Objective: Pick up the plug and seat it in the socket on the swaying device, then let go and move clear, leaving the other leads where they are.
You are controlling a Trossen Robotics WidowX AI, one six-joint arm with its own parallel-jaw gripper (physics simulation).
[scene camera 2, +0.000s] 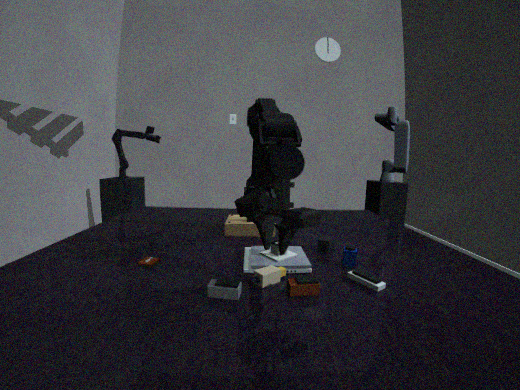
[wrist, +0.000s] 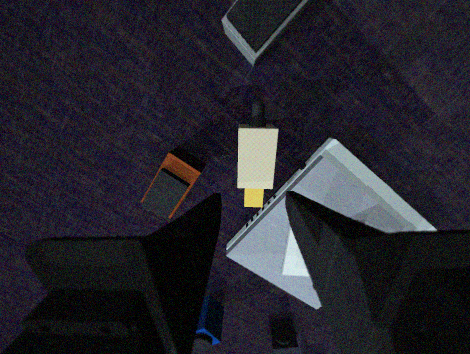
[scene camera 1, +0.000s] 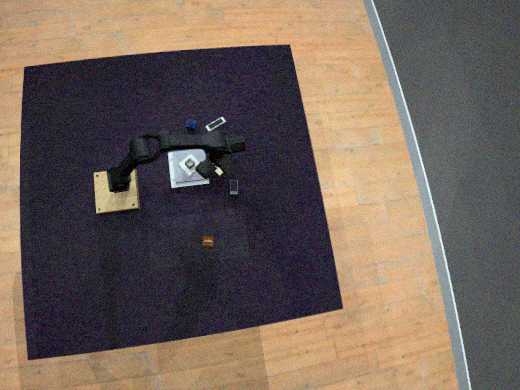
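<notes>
The plug, a cream block with a yellow tip, lies on the dark mat beside the device, with a dark stub at its rear. In the wrist view its yellow tip points toward my gripper. My gripper is open, its fingers apart and empty, above and short of the plug's body. The white device plate sits on a pale grey platform. Its square socket shows in scene camera 1; in the wrist view my right finger hides it.
A grey box and an orange box flank the plug. A blue box, a white bar and a black block stand around. An orange piece lies apart.
</notes>
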